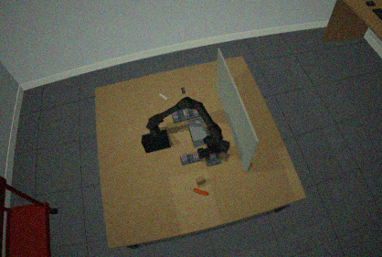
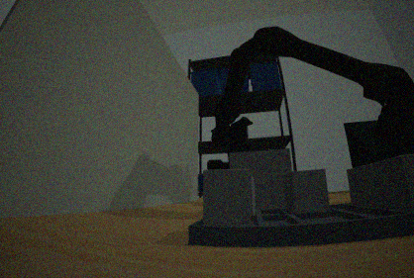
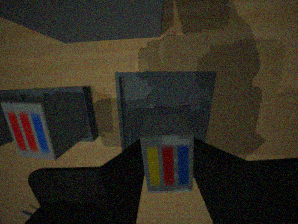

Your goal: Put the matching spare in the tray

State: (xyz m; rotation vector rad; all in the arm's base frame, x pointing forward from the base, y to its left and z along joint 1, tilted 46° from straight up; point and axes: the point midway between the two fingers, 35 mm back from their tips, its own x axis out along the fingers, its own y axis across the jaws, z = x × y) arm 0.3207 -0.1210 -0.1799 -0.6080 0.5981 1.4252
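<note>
The dark tray is 2 cm below my gripper tip. From my gripper tip the other things lie so: tall grey panel 20 cm ahead, 20 cm above, 16 cm to the left; then grey mounted unit 19 cm to the left, 4 cm behind, 3 cm above; then dark rack 39 cm to the left, 7 cm behind, 2 cm below.
</note>
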